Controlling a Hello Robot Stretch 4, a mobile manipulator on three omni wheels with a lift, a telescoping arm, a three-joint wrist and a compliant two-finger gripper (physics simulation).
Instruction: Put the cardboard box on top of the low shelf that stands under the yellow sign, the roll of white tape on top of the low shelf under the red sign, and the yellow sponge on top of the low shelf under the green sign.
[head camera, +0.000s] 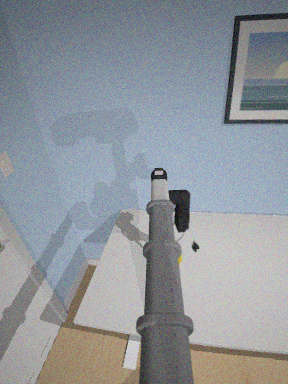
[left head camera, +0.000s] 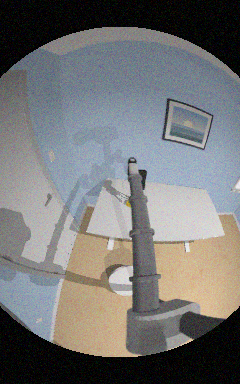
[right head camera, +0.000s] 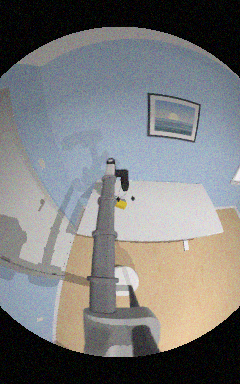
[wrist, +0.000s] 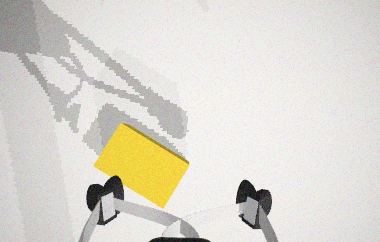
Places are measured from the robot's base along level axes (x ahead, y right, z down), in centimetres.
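Pixels of known places: gripper, fingertip midpoint: (right head camera: 125, 200) (wrist: 180, 193); robot's base, origin of the base link: (left head camera: 125, 279) (right head camera: 121, 279).
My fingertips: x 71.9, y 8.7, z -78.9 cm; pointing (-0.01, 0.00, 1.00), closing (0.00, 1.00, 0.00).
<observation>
For each thing: its top centre in the pictures, then the offset to it from my fingertips. "*": a spot on its surface instead. Level surfaces: height alone.
- yellow sponge, middle of its top: (wrist: 141, 165) (head camera: 170, 255) (right head camera: 120, 202) (left head camera: 131, 202) dx +1.9, dy -4.8, dz +5.2 cm
- white table, its level: dz +9.7 cm
- pale door, surface spot: (left head camera: 35, 215) * dx -30.1, dy -89.4, dz -11.2 cm
The yellow sponge (head camera: 180, 259) (left head camera: 128, 203) (right head camera: 121, 204) (wrist: 142, 167) lies flat on the white table (head camera: 240, 300) (left head camera: 185, 215) (right head camera: 175, 215) (wrist: 310, 100), turned at an angle in the wrist view. My gripper (right head camera: 125, 199) (wrist: 180, 193) is open, with no thing between its fingers. In the wrist view the sponge lies left of the middle of the gap and a little ahead, its lower edge near the left fingertip. The arm hides much of the sponge in the head view. The cardboard box, the tape, the low shelves and the signs do not show.
A blue wall with a framed picture (head camera: 260, 70) (left head camera: 188, 124) (right head camera: 174, 117) stands behind the table. A pale door (left head camera: 35, 215) (right head camera: 30, 215) is at the left. A white round object (left head camera: 120, 281) (right head camera: 128, 276) stands on the wooden floor before the table, partly behind the arm.
</observation>
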